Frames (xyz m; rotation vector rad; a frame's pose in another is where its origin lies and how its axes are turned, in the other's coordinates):
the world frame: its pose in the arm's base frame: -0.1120 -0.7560 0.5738 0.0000 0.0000 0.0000
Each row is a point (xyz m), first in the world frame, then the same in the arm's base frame.
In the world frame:
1: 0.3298 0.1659 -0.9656
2: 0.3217 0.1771 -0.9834
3: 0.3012 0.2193 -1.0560
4: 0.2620 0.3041 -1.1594
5: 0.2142 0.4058 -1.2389
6: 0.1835 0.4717 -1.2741
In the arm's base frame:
1: 0.2178 -0.5901 -0.3918
2: 0.2097 -0.5789 -0.4096
3: 0.1892 -0.5367 -0.4822
4: 0.1500 -0.4519 -0.5856
5: 0.1022 -0.3502 -0.6651
6: 0.0715 -0.2843 -0.7003

